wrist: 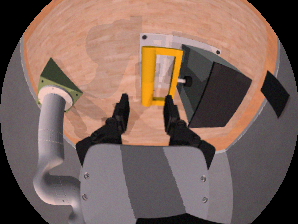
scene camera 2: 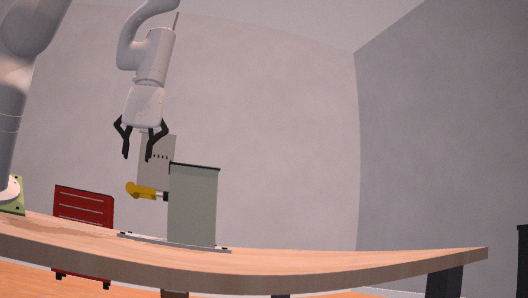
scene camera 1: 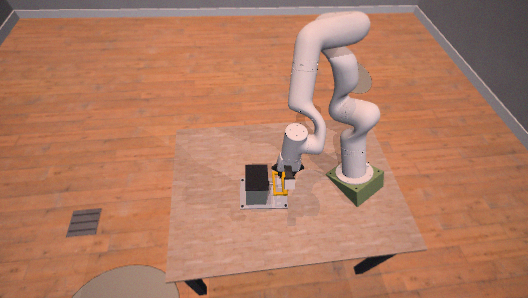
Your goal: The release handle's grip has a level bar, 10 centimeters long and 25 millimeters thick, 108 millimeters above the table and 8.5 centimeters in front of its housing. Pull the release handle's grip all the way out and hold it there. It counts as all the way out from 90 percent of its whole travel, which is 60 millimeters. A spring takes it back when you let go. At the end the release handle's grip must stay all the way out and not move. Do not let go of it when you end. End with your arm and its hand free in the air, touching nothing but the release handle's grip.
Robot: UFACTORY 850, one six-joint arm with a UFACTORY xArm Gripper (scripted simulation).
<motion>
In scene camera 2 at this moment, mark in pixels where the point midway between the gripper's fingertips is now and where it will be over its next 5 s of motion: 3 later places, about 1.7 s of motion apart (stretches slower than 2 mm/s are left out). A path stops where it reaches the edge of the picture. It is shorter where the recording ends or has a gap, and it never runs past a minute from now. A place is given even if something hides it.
My gripper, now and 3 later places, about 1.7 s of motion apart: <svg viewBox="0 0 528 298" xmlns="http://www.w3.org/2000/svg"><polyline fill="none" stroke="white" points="135,159 134,178 133,193 129,200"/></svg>
</motion>
